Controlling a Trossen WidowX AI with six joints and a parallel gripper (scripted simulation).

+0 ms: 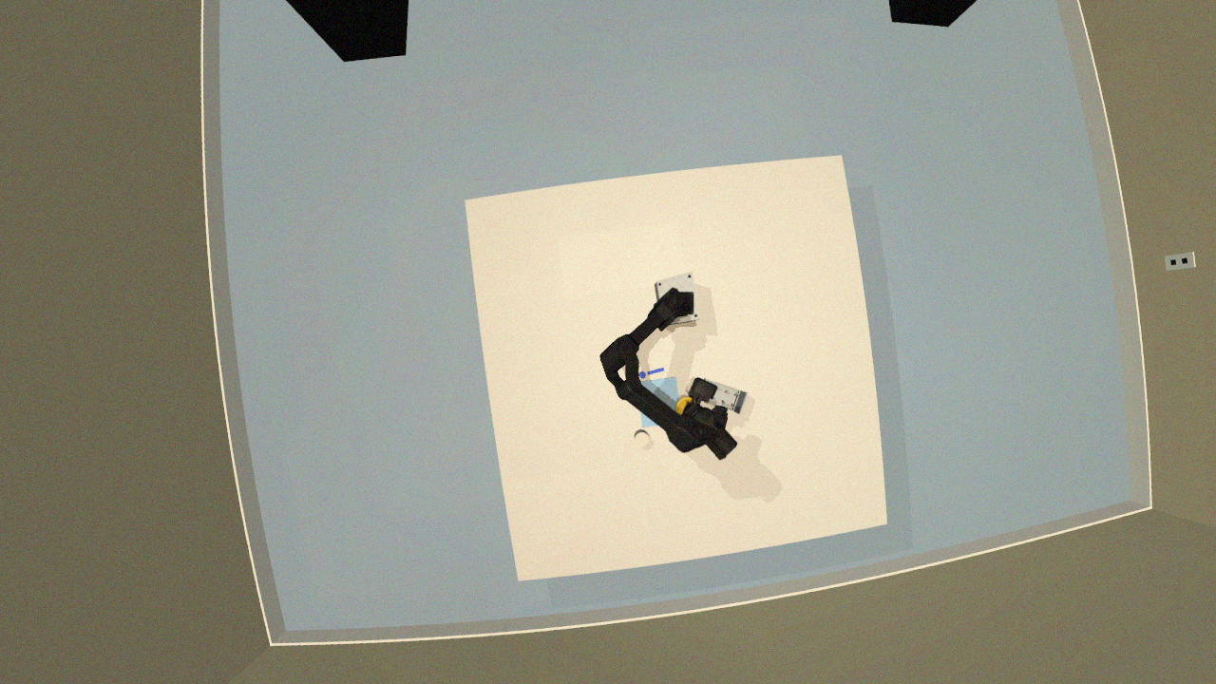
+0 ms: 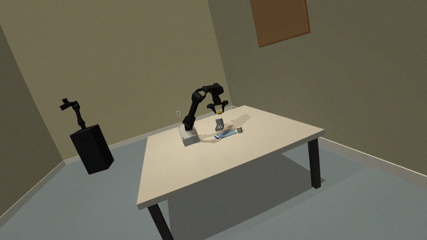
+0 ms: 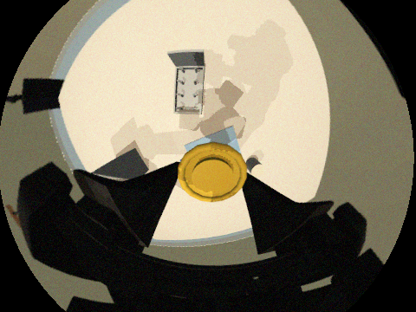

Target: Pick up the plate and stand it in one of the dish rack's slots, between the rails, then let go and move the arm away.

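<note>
Now: gripper tip 1 cm past the grey dish rack, 14 cm to the right of it and 16 cm above it. Also, from my gripper tip: yellow plate: 1 cm above; light blue mat: 6 cm to the right, 18 cm below; blue utensil: 9 cm behind, 9 cm to the right, 18 cm below.
</note>
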